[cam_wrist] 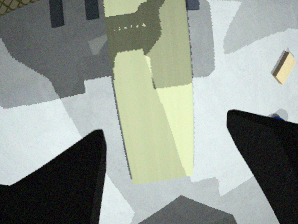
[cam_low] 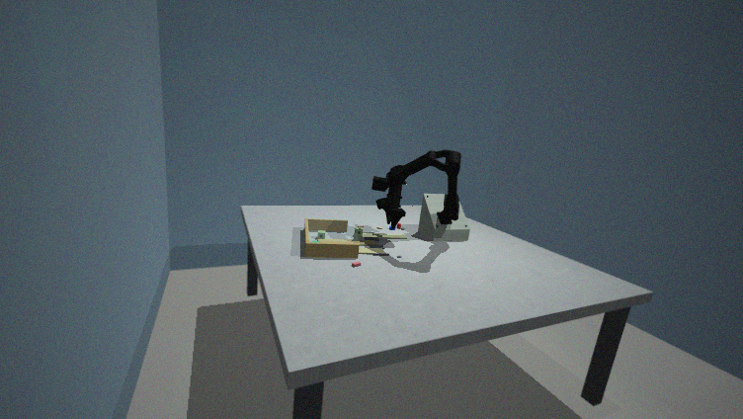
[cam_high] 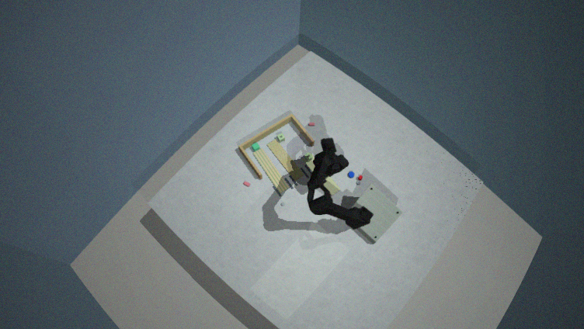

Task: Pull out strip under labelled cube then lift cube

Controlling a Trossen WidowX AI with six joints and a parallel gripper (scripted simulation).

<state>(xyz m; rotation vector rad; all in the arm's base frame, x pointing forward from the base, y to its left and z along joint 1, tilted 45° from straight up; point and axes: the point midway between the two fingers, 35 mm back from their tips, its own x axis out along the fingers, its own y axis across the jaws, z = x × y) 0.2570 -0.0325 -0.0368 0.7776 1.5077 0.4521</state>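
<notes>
The blue piece lies 110 mm to the right of my gripper tip, 70 mm behind it and 40 mm below it. The rest, counted from my gripper tip: red piece: 120 mm to the right, 120 mm behind, 40 mm below.
</notes>
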